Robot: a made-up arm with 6 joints.
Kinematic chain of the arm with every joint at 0, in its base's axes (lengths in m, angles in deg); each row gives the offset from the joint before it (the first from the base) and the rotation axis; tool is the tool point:
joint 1: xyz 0 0 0.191 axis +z
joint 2: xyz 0 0.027 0 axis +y
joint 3: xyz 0 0 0.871 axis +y
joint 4: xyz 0 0 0.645 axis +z
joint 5: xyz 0 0 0 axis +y
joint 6: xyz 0 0 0.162 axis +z
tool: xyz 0 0 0
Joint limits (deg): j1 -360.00..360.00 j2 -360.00..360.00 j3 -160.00..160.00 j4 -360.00..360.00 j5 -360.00..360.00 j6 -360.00..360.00
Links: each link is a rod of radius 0.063 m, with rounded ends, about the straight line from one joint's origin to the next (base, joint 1, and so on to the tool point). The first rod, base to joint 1, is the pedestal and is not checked.
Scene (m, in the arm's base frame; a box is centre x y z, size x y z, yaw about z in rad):
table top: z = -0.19
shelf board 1: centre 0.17 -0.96 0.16 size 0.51 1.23 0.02 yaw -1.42
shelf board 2: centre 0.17 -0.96 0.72 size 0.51 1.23 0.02 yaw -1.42
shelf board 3: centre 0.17 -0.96 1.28 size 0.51 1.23 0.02 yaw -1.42
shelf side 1: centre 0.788 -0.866 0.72 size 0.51 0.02 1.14 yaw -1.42
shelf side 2: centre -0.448 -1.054 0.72 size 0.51 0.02 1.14 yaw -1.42
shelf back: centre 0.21 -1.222 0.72 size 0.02 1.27 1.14 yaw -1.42
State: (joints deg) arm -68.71 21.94 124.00 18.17 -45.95 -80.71
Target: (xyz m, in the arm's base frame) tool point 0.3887 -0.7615 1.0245
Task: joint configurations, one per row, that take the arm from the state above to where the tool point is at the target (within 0.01 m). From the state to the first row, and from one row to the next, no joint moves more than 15 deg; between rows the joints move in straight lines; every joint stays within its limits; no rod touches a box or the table.
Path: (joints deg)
1: -65.81 15.18 133.82 18.12 -45.57 -80.71
2: -62.92 8.41 143.64 18.06 -45.18 -80.71
3: -56.82 -3.28 129.10 16.19 -47.16 -80.71
4: -50.72 -14.98 114.56 14.31 -49.14 -80.71
5: -56.63 -4.38 104.80 15.15 -48.81 -80.71
6: -62.53 6.21 95.03 16.00 -48.48 -80.71

